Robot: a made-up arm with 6 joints.
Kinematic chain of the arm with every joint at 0, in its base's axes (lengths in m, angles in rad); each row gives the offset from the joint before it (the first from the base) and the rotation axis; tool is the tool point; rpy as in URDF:
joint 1: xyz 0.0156 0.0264 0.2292 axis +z
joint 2: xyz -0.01 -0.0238 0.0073 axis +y
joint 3: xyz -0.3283 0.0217 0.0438 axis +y
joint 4: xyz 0.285 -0.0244 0.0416 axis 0.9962 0 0.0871
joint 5: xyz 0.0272 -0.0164 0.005 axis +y
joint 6: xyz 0.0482 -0.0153 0.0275 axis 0.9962 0 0.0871
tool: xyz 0.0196 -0.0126 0.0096 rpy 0 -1.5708 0
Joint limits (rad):
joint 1: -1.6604..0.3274
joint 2: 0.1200..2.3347
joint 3: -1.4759..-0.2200
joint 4: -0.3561..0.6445
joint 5: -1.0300..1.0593
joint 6: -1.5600..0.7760
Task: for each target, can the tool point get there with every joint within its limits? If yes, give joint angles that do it. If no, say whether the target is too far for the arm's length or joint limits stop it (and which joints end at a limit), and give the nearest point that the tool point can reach.
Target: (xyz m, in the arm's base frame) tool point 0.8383 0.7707 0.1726
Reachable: no: too far | nearest point 0.5645 0.1836 0.2453 | short by 0.652 m
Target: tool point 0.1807 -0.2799 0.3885
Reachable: yes | joints -0.8840 1.4400 -0.8598 0.2579 0.4642 -0.3492
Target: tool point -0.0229 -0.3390 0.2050
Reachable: yes | joints -1.4588 1.9268 -0.7885 0.3862 0.0477 0.2493
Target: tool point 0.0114 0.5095 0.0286
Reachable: no: joint limits stop it (at a limit: joint 1, joint 2, joint 4, joint 5, joint 6) | nearest point 0.1751 0.0587 0.0711 | short by 0.481 m
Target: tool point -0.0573 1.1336 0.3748
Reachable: no: too far | nearest point -0.0105 0.4228 0.6503 | short by 0.764 m
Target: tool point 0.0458 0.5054 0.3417
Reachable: no: joint limits stop it (at a limit: joint 1, joint 2, joint 3, joint 4, joint 5) | nearest point 0.0236 0.4219 0.6490 | short by 0.319 m
